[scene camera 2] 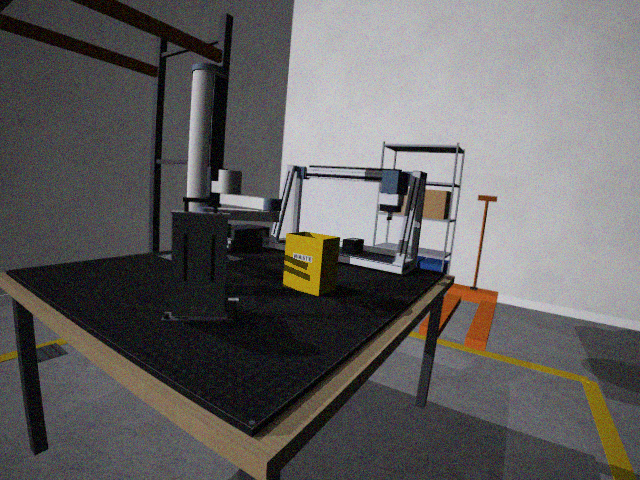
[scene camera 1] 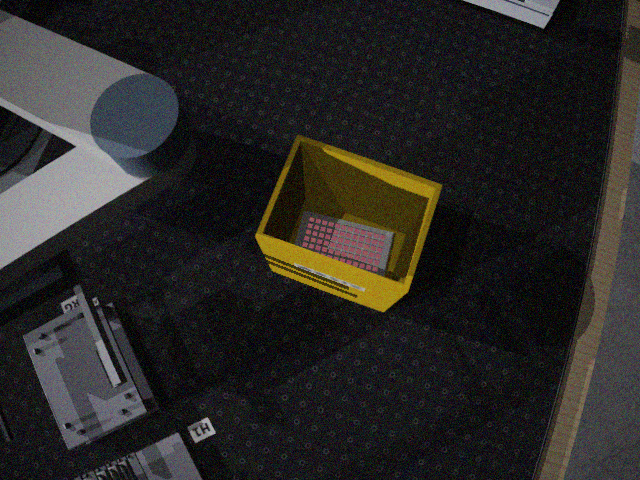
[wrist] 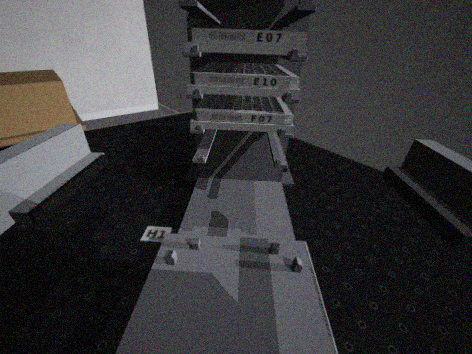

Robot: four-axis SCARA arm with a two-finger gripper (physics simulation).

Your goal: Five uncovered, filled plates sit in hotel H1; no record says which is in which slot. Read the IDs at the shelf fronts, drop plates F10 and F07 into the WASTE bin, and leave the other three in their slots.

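Frame: origin at the arm's base, x ahead, y left, z up, level; millimetres.
Seen in the pictures: gripper, fingertip midpoint: (scene camera 1: 58, 415) (wrist: 244, 150).
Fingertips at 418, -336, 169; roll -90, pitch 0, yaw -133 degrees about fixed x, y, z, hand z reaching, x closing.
Pixels of each thing's top centre, then the offset from my fingertips to it, as dx, dy, dz. "*": a spot on its surface instead.
- yellow WASTE bin at its top centre: (scene camera 1: 350, 209) (scene camera 2: 313, 235) +228, +310, +43
- plate with pink wells, top centre: (scene camera 1: 341, 250) +227, +308, -136
- H1 label at a spot on its surface: (wrist: 156, 233) (scene camera 1: 201, 430) * +130, +18, -156
The yellow WASTE bin (scene camera 1: 373, 166) (scene camera 2: 328, 266) stands open on the table. A plate with pink wells (scene camera 1: 356, 241) lies inside on its floor; its ID does not show. Hotel H1 (scene camera 1: 173, 454) (scene camera 2: 199, 242) has three plates facing the wrist camera: the upper front (wrist: 250, 45) reads E07, the middle front (wrist: 237, 80) E10 and the lowest front (wrist: 230, 117) F07. The hotel's top is cut off in that view. My gripper (wrist: 244, 150) is open and empty, facing the hotel fronts, with its fingers wide apart. In scene camera 2 it is hidden behind the hotel.
The pegged RG stand (scene camera 1: 77, 408) (wrist: 200, 310) lies before the hotel, under one finger. The H1 label (scene camera 1: 201, 429) (wrist: 156, 233) is beside the hotel base. The arm's column (scene camera 2: 200, 134) rises behind the hotel. A gantry machine (scene camera 2: 379, 266) stands beyond the bin.
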